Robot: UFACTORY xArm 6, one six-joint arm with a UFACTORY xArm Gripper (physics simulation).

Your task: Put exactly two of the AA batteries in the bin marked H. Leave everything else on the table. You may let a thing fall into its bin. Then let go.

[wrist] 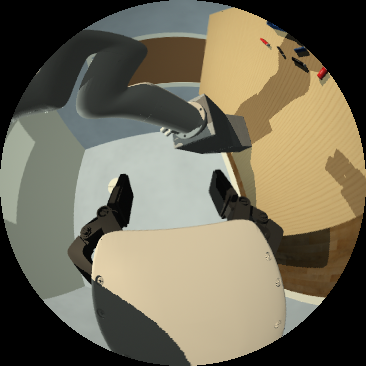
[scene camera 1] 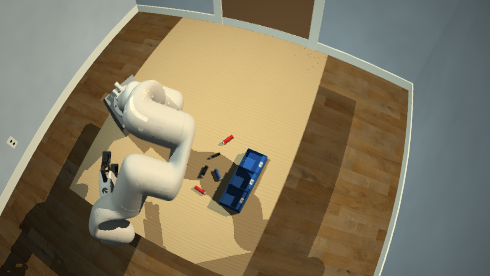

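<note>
A blue three-compartment bin is there in the pictures, and so is my gripper.
</note>
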